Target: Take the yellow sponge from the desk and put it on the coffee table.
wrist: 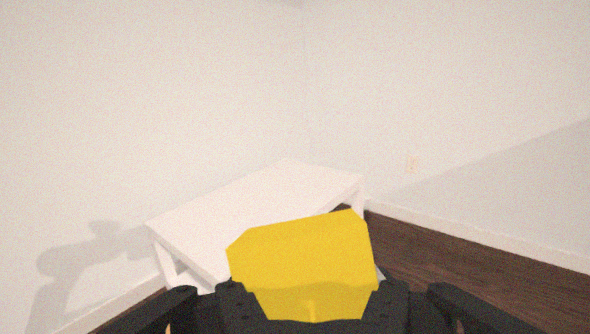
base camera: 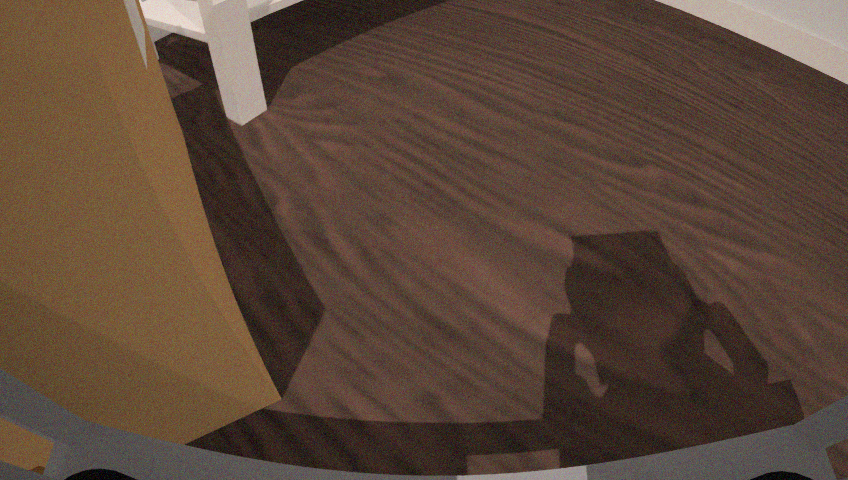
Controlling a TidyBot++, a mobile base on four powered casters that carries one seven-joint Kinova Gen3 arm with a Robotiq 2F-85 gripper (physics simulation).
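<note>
The yellow sponge is held between the dark fingers at the bottom centre of the wrist view. My gripper is shut on it, with a finger on each side. The white coffee table stands beyond the sponge in the wrist view, against the left wall and near the room's corner; the sponge hides part of its near side. In the base camera view, a leg of the coffee table shows at the upper left. The desk does not show in either view.
A large cardboard box fills the left of the base camera view, close to the base's grey front edge. Dark wood floor lies to the right of the box and table. White walls meet behind the table.
</note>
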